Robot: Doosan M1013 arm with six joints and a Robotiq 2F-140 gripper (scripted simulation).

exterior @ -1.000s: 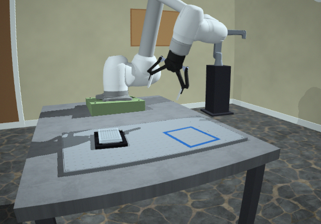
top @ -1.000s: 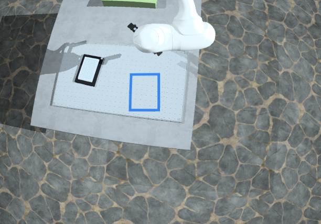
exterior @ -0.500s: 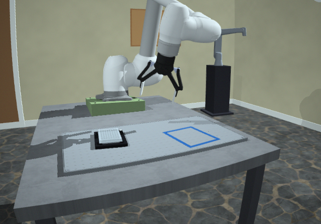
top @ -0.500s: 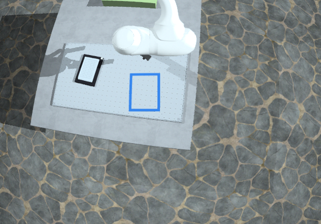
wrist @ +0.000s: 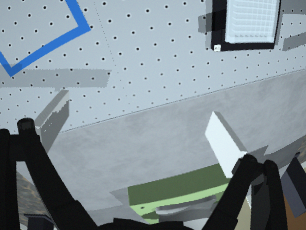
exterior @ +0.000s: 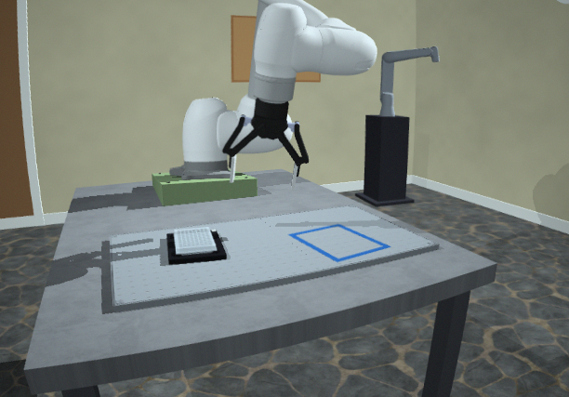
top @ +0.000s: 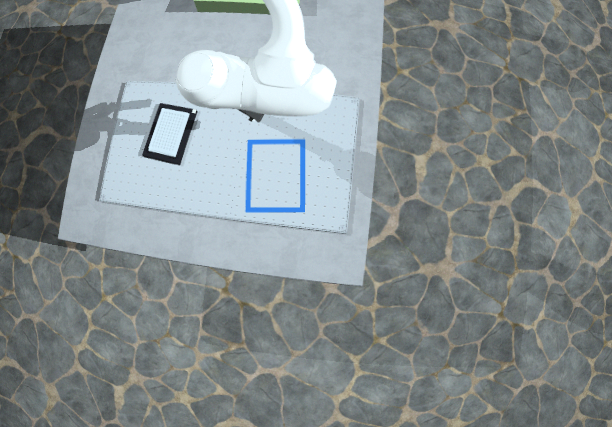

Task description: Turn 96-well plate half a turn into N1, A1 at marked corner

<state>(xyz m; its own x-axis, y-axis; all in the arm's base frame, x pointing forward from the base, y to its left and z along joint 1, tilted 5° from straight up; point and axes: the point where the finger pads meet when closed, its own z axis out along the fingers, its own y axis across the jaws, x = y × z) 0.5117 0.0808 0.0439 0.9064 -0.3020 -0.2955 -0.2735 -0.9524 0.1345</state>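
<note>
The 96-well plate lies 180 mm to the right of my hand, 110 mm below it and 80 mm ahead of it. From my hand the other things lie so: white A1 mark: 120 mm to the right, 110 mm below, 10 mm ahead; black plate nest N1: 180 mm to the right, 120 mm below, 80 mm ahead.
</note>
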